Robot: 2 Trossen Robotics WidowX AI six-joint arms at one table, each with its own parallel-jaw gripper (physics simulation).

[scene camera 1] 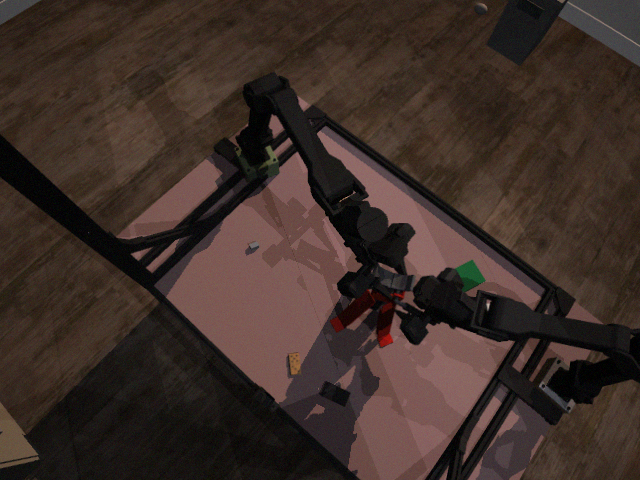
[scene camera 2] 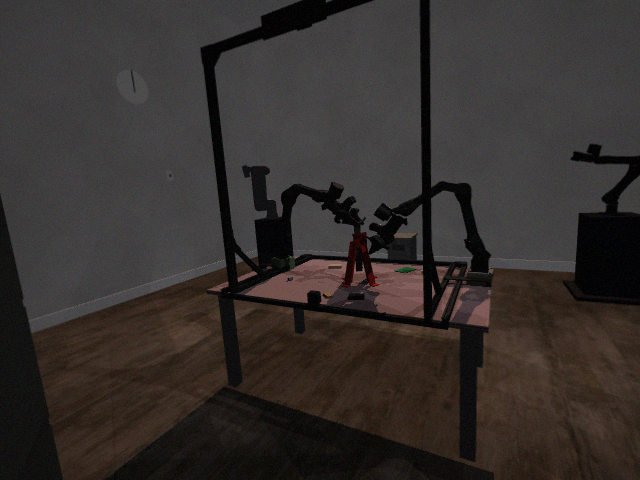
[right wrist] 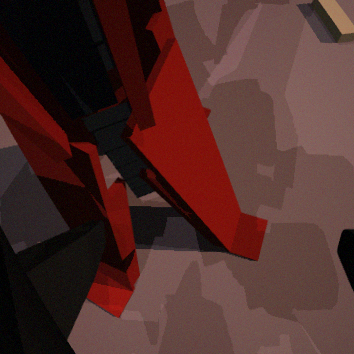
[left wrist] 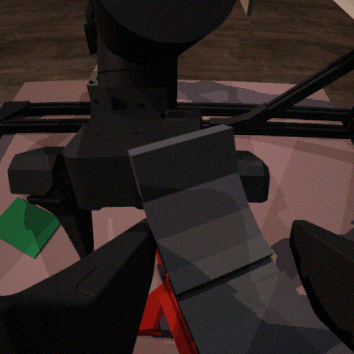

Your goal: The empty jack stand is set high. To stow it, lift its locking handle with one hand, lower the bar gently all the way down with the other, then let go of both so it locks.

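Note:
The red jack stand [scene camera 1: 360, 309] [scene camera 2: 359, 262] [right wrist: 182, 147] stands on its splayed legs in the middle of the pink table [scene camera 1: 237, 295] [scene camera 2: 409, 291]. Its grey saddle [scene camera 1: 395, 281] [left wrist: 200, 207] tops the raised bar. My left gripper [scene camera 1: 385, 282] [scene camera 2: 355, 222] [left wrist: 223, 230] is shut on the saddle from above. My right gripper [scene camera 1: 411, 320] [scene camera 2: 373, 245] [right wrist: 222, 237] is open wide and empty, low beside the stand's legs on the right. The dark toothed bar [right wrist: 116, 140] shows between the legs in the right wrist view. I cannot make out the locking handle clearly.
A green flat square [scene camera 1: 470, 275] [scene camera 2: 405, 270] [left wrist: 26, 226] lies behind the right gripper. A tan domino [scene camera 1: 294, 363], a black block [scene camera 1: 334, 393] [scene camera 2: 355, 296] and a small grey piece [scene camera 1: 253, 246] lie on the table. A tan block [right wrist: 335, 17] lies beyond the stand. Black frame rails border the table.

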